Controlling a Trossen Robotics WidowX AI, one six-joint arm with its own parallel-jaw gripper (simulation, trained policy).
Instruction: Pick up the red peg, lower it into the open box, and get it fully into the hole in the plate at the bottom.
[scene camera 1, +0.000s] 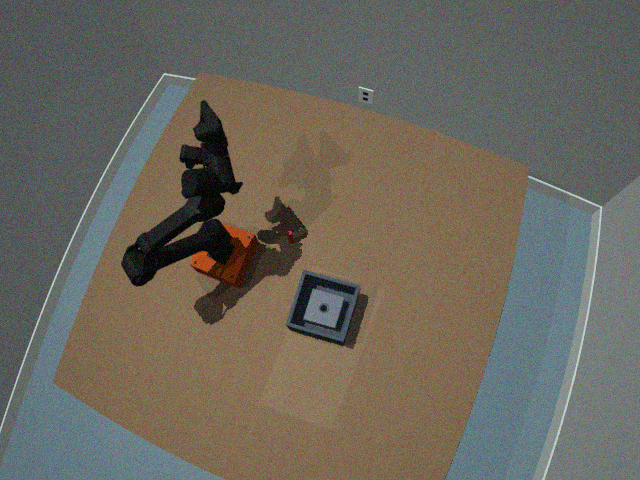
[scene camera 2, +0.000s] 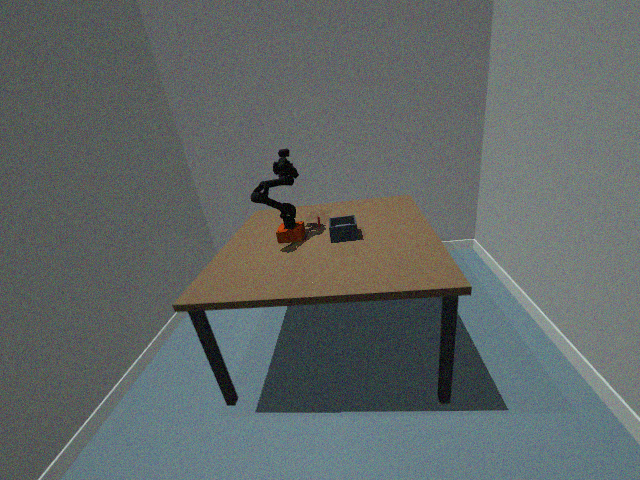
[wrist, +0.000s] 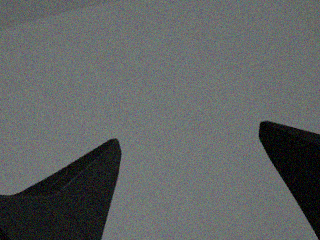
I see my gripper (scene camera 1: 205, 105) and a plate (scene camera 1: 319, 300).
My gripper also shows in the wrist view (wrist: 189, 137). The wrist view does not show the plate: it is out of frame.
